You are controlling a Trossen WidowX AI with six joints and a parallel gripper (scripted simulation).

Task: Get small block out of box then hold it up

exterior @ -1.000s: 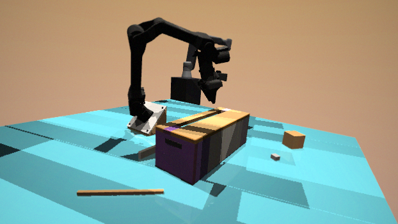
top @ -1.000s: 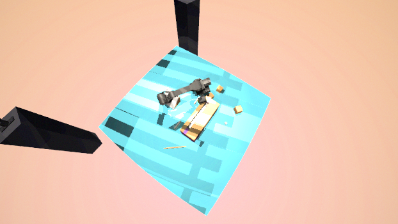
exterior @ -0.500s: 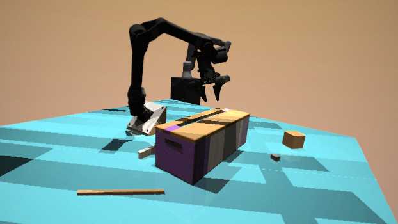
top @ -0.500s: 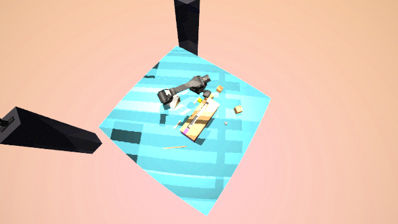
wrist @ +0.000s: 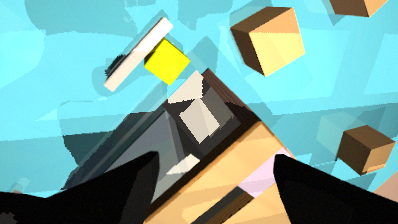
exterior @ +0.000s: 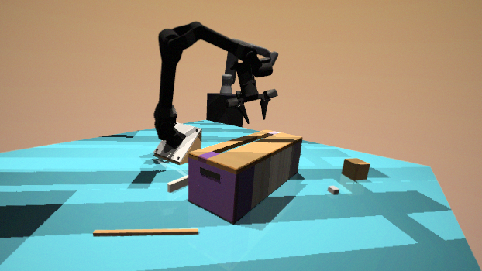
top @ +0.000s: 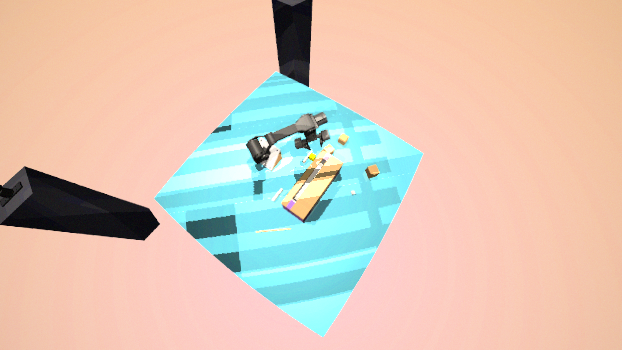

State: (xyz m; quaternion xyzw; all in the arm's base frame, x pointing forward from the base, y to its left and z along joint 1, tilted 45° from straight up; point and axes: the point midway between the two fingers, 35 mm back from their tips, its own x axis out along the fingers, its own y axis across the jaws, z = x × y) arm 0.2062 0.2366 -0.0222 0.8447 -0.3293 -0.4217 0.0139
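Right now the yellow block is 2 cm behind my gripper tip and 14 cm below it. The rest, counted from my gripper tip: box 8 cm ahead, 16 cm to the right, 10 cm below; grey piece 31 cm ahead, 1 cm to the right, 15 cm below; thin wooden stick 11 cm ahead, 48 cm to the right, 15 cm below.
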